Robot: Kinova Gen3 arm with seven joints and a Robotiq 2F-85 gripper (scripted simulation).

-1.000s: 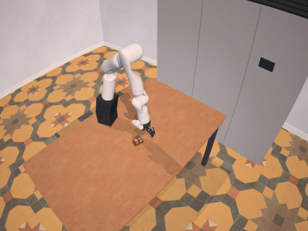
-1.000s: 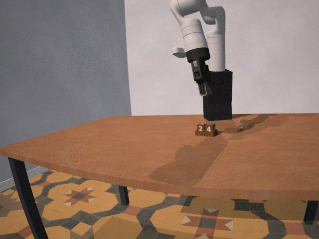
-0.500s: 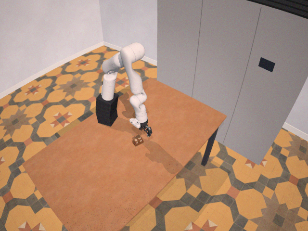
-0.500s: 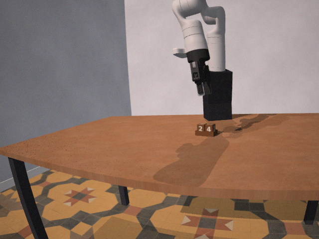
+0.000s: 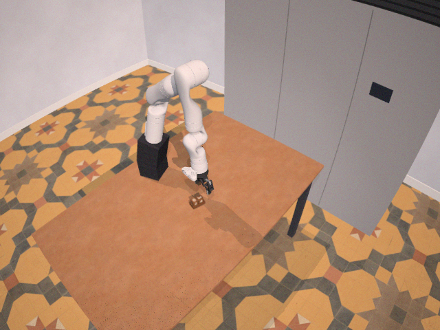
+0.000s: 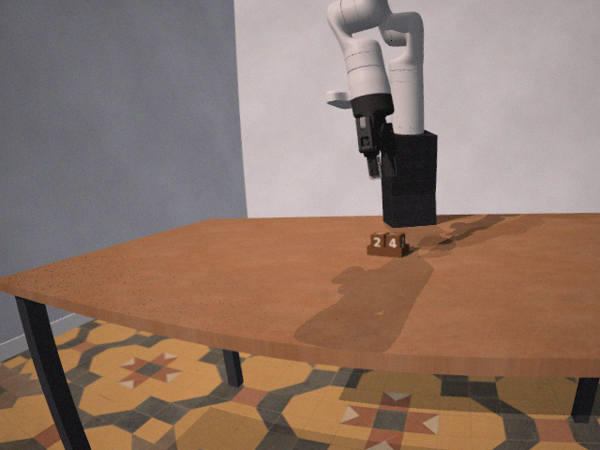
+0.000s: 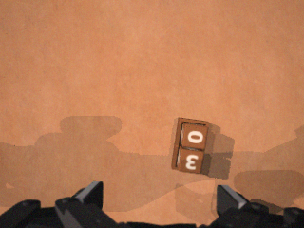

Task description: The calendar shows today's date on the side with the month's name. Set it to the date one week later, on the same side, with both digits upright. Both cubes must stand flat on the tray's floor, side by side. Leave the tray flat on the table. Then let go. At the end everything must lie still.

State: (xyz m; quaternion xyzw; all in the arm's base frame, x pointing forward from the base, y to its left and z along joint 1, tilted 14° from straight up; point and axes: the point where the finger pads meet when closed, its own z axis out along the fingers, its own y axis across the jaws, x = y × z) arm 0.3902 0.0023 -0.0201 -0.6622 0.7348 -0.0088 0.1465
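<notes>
The brown tray is 50 mm behind my hand, 10 mm to the right of it and 150 mm below it.
</notes>
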